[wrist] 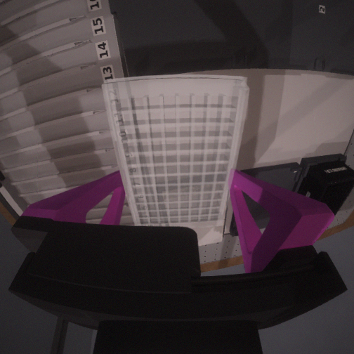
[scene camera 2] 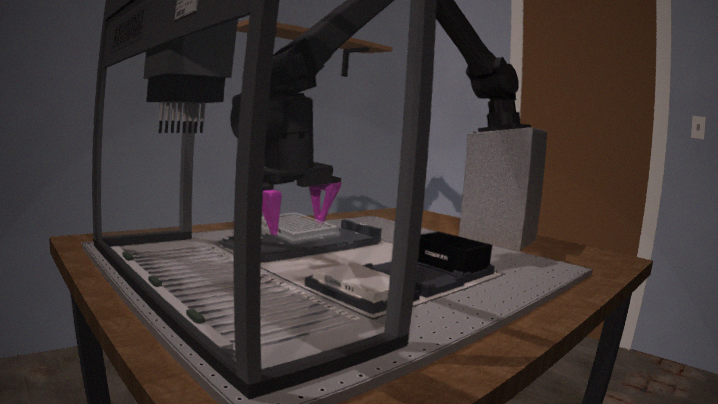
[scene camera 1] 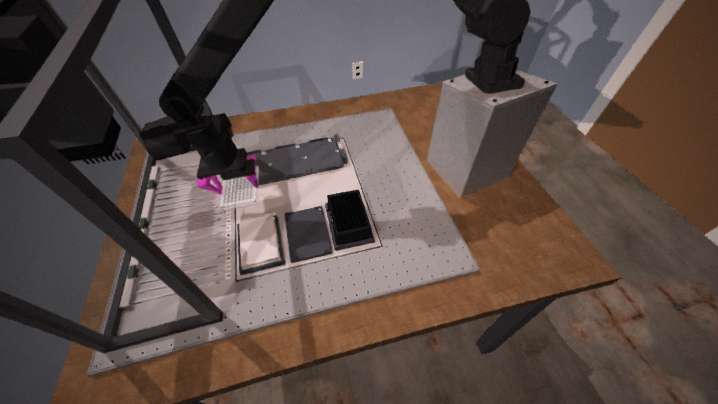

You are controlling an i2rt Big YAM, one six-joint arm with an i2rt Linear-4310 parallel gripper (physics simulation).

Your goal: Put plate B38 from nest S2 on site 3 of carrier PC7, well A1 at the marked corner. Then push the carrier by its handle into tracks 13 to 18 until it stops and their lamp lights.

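My gripper has its magenta fingers shut on the long sides of a clear well plate. The plate is held up, roughly level, near the track-side end of the dark carrier; in the wrist view it lies in front of the carrier's near edge. The carrier's raised handle end faces away from the tracks. Labels 13 to 15 show beside the carrier's end. The plate's well A1 and the carrier's corner mark cannot be made out.
A nest with a pale block, a dark nest and a black rack stand in a row. Dark frame posts and a hanging pipetting head stand around the tracks. Dark green blocks line their far rail.
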